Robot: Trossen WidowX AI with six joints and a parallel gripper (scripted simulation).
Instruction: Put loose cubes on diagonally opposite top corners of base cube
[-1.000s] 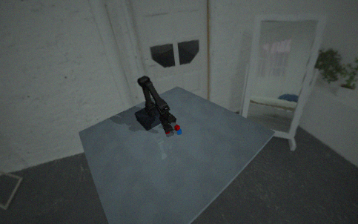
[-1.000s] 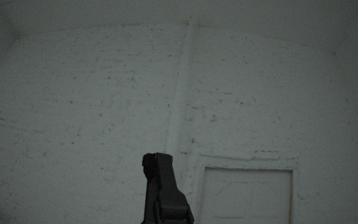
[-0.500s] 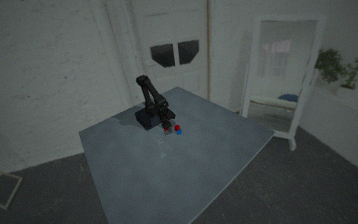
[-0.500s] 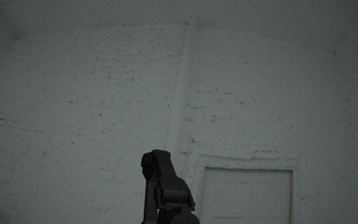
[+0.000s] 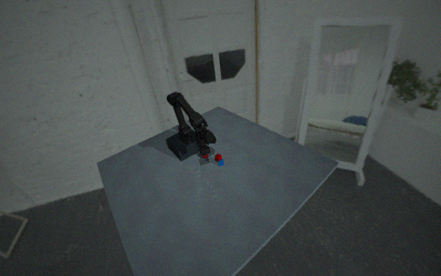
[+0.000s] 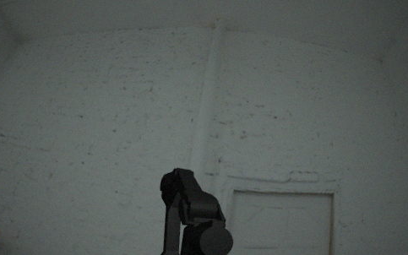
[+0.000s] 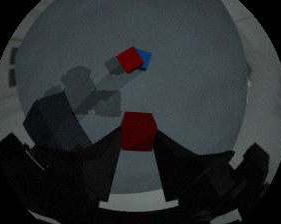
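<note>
Now: gripper tip 4 cm short of the blue cube, 9 cm to the right of it and 11 cm above it.
</note>
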